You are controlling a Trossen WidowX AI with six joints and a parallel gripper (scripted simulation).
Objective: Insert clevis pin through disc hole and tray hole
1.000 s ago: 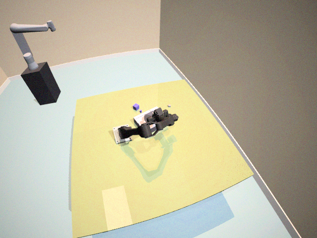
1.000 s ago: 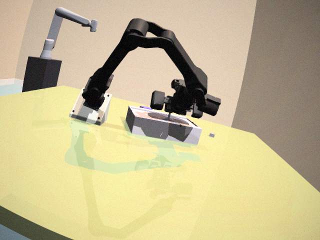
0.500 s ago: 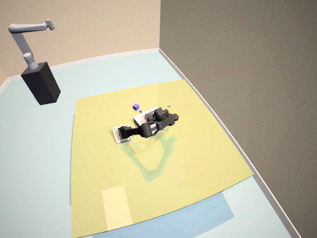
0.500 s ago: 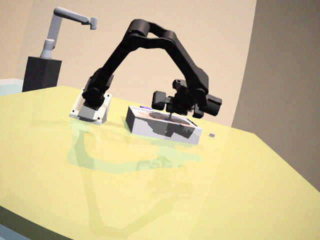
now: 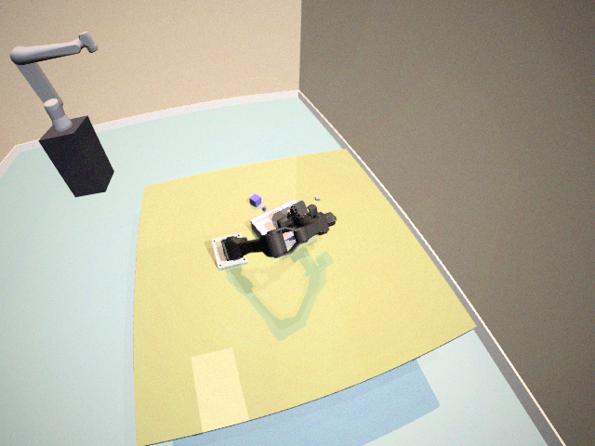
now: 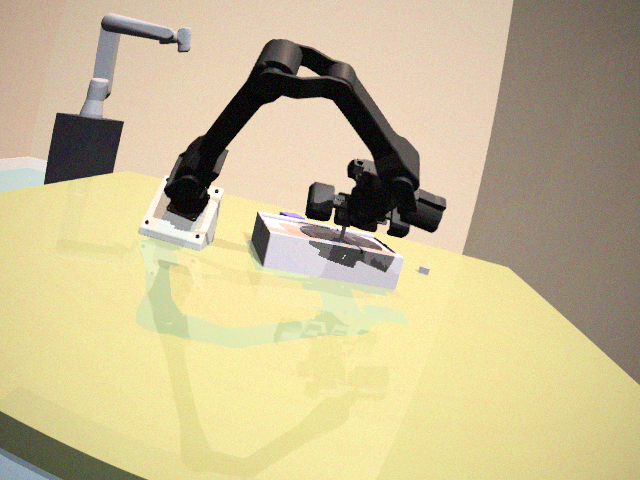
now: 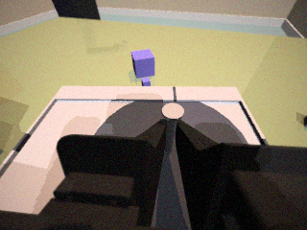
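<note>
My gripper tip is now 40 mm above the rimmed steel tray, 20 mm to the left of it and 20 mm past it. From my gripper tip the other things lie so: purple cube (190 mm to the left, 130 mm behind, 70 mm below); aluminium disc (30 mm below, 10 mm to the right); steel clevis pin (10 mm below).
</note>
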